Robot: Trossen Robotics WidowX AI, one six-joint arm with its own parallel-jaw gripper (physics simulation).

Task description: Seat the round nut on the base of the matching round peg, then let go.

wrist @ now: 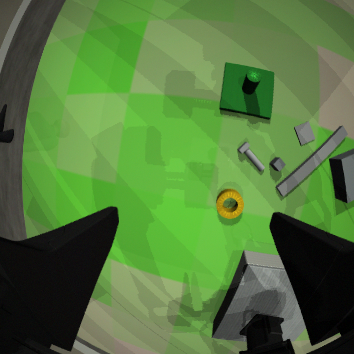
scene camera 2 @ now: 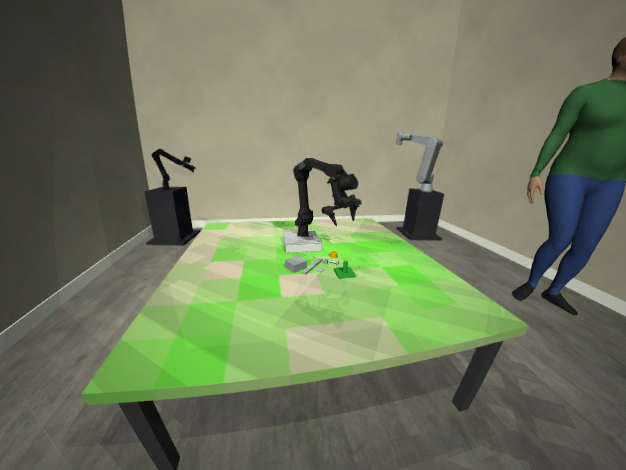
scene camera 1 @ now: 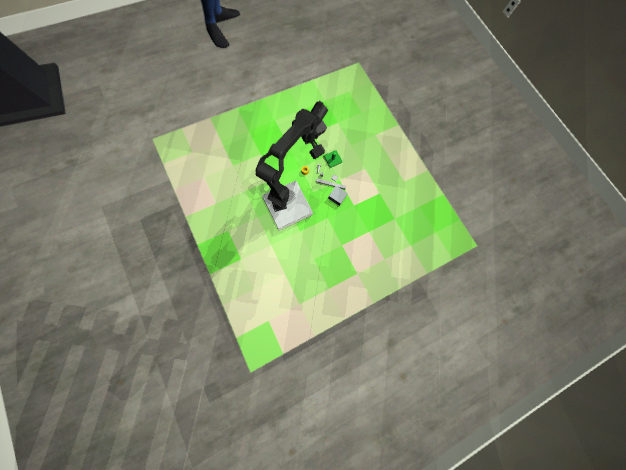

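Note:
The round nut, an orange ring [scene camera 1: 302, 172] [scene camera 2: 333, 254] [wrist: 220, 204], lies flat on the table between the arm's base and the green peg base. The matching round peg [scene camera 2: 345, 265] [wrist: 251, 81] stands upright on a square green base [scene camera 1: 337, 161] [scene camera 2: 344, 273] [wrist: 232, 95]; the nut is apart from it. My gripper [scene camera 1: 317, 151] [scene camera 2: 344, 222] [wrist: 197, 218] is open and empty, high above the table. In the wrist view the nut shows between and beyond the fingertips, closer to the right finger.
A grey bolt [wrist: 252, 157], a small cube [wrist: 277, 164], a flat grey tile [wrist: 304, 133], a long bar [scene camera 1: 331, 183] [scene camera 2: 313, 266] [wrist: 312, 161] and a grey box [scene camera 1: 337, 195] [scene camera 2: 295, 263] [wrist: 345, 177] lie near the nut. The arm stands on a pale block [scene camera 1: 298, 215] [scene camera 2: 302, 246].

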